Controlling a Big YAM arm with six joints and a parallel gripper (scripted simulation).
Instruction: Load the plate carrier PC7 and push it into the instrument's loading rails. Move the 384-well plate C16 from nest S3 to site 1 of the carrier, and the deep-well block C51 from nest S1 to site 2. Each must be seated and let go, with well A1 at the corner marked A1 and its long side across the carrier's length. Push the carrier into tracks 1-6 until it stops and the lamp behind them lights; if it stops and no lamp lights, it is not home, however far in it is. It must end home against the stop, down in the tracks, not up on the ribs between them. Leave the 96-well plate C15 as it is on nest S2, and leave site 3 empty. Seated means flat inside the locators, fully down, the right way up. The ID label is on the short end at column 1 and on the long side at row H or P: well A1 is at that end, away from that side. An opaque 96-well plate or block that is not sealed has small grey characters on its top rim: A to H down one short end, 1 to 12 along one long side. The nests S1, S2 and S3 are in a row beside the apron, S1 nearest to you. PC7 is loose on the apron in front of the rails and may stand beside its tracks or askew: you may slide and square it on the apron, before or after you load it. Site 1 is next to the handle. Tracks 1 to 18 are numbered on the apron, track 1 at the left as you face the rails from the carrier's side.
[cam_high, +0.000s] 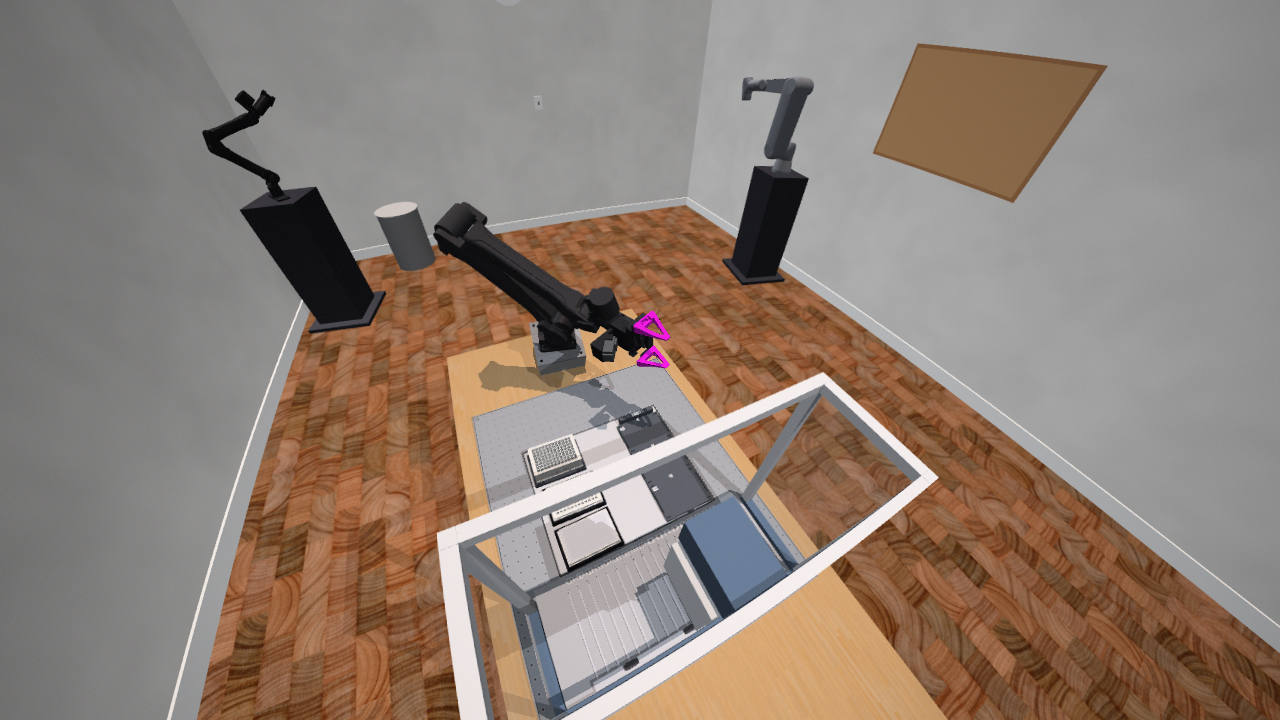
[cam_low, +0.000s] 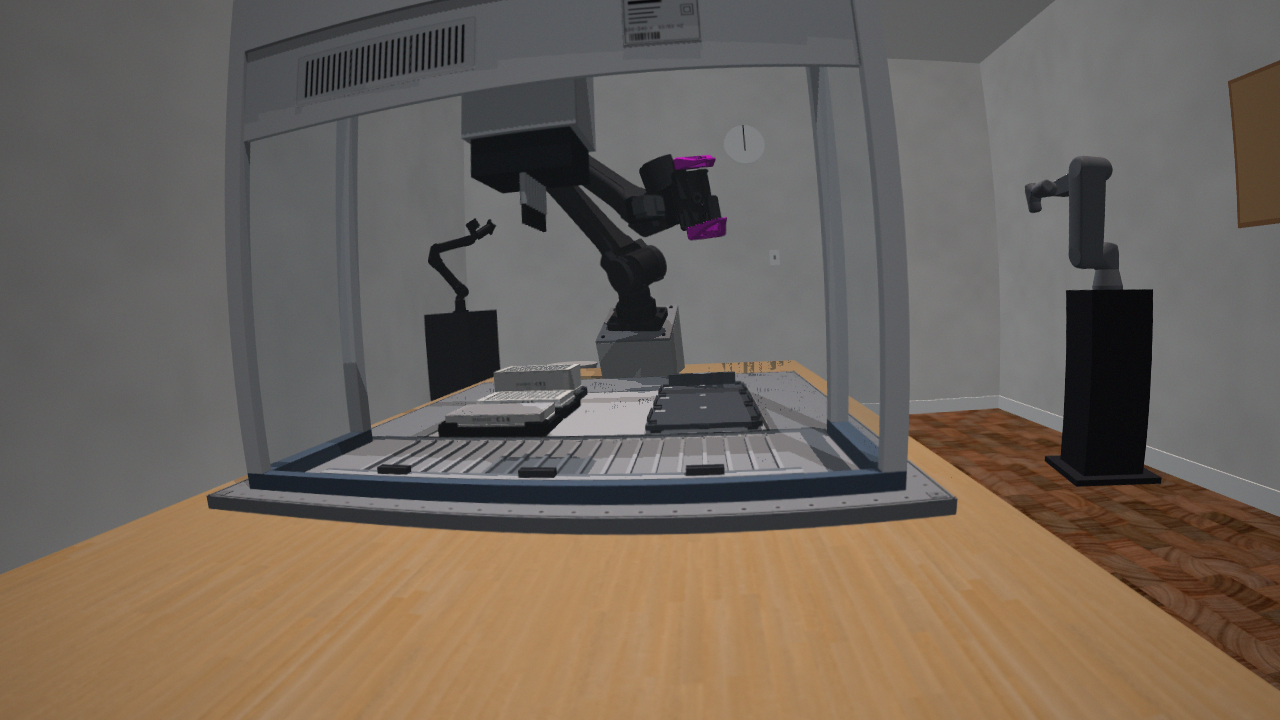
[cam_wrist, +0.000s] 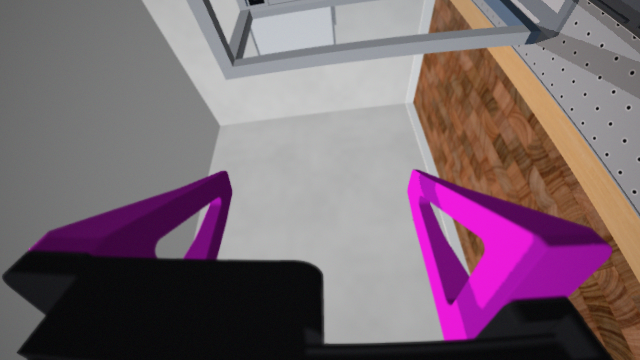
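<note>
The nest S1 lies 5 cm ahead of my hand, 30 cm to the right of it and 32 cm below it. From my hand the other things lie so: nest S3: 27 cm ahead, 24 cm to the right, 32 cm below; then carrier PC7: 11 cm ahead, 1 cm to the right, 31 cm below; then 96-well plate C15: 16 cm ahead, 26 cm to the right, 30 cm below.
</note>
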